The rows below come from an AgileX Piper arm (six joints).
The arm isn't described. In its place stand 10 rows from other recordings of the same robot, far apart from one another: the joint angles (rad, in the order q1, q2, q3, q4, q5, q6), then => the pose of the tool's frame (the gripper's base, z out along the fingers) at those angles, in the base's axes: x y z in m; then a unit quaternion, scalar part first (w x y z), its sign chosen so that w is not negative.
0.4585, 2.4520, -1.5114, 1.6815, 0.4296, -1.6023 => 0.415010, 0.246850, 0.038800, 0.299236, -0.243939, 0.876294, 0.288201
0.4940, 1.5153, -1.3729, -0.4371, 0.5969, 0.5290 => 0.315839, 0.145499, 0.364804, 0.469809, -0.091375, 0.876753, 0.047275
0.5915, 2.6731, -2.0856, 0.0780, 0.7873, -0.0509 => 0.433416, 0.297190, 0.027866, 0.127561, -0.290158, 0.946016, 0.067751
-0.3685, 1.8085, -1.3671, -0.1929, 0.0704, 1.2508 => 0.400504, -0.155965, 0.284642, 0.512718, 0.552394, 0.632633, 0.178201
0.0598, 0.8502, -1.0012, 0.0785, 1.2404, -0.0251 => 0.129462, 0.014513, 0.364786, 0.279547, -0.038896, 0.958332, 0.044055
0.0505, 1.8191, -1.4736, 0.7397, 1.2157, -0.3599 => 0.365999, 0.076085, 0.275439, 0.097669, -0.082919, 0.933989, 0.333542
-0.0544, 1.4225, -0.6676, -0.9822, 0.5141, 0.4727 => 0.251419, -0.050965, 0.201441, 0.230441, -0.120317, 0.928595, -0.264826
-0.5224, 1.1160, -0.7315, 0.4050, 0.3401, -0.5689 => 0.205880, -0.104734, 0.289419, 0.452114, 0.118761, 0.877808, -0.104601
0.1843, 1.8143, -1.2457, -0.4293, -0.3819, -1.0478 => 0.417301, 0.092151, 0.279377, 0.564623, -0.581642, 0.475759, -0.341389
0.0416, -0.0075, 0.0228, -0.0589, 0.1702, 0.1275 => 0.056387, 0.001439, 0.190535, 0.670783, 0.013664, 0.740767, 0.033584
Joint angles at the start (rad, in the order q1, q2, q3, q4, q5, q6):
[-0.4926 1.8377 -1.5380 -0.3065 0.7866 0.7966]
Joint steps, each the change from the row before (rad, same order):
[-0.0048 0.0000 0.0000 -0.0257 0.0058 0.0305]
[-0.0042 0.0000 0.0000 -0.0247 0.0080 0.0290]
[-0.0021 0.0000 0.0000 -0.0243 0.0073 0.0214]
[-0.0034 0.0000 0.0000 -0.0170 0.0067 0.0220]
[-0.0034 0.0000 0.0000 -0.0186 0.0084 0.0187]
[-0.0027 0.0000 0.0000 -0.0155 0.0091 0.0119]
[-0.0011 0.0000 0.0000 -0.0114 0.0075 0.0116]
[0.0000 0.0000 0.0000 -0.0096 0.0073 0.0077]
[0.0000 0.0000 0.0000 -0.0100 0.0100 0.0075]
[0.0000 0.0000 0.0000 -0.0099 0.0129 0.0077]
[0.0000 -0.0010 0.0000 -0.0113 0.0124 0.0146]
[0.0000 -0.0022 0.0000 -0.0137 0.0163 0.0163]
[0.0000 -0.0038 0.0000 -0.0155 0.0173 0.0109]
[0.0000 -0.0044 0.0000 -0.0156 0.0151 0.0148]
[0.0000 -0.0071 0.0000 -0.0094 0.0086 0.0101]
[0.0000 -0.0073 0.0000 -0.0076 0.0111 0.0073]
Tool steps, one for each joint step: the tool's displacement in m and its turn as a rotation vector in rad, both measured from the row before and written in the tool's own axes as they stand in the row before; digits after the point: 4 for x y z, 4 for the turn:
[-0.0018 -0.0032 0.0003 0.0195 -0.0100 0.0163]
[-0.0016 -0.0031 0.0003 0.0201 -0.0085 0.0151]
[-0.0012 -0.0023 0.0002 0.0181 -0.0089 0.0062]
[-0.0012 -0.0023 0.0003 0.0150 -0.0058 0.0130]
[-0.0012 -0.0025 0.0003 0.0170 -0.0060 0.0087]
[-0.0009 -0.0022 0.0003 0.0157 -0.0039 0.0036]
[-0.0004 -0.0014 0.0001 0.0117 -0.0025 0.0048]
[-0.0001 -0.0009 0.0000 0.0101 -0.0015 0.0013]
[0.0000 -0.0011 0.0000 0.0125 -0.0003 0.0009]
[0.0001 -0.0014 0.0000 0.0149 0.0012 0.0013]
[-0.0002 -0.0015 -0.0004 0.0146 -0.0009 0.0077]
[-0.0003 -0.0019 -0.0009 0.0182 -0.0015 0.0085]
[-0.0007 -0.0023 -0.0015 0.0190 -0.0037 0.0028]
[-0.0009 -0.0022 -0.0017 0.0169 -0.0057 0.0071]
[-0.0012 -0.0017 -0.0028 0.0072 -0.0070 0.0074]
[-0.0011 -0.0019 -0.0028 0.0084 -0.0047 0.0059]

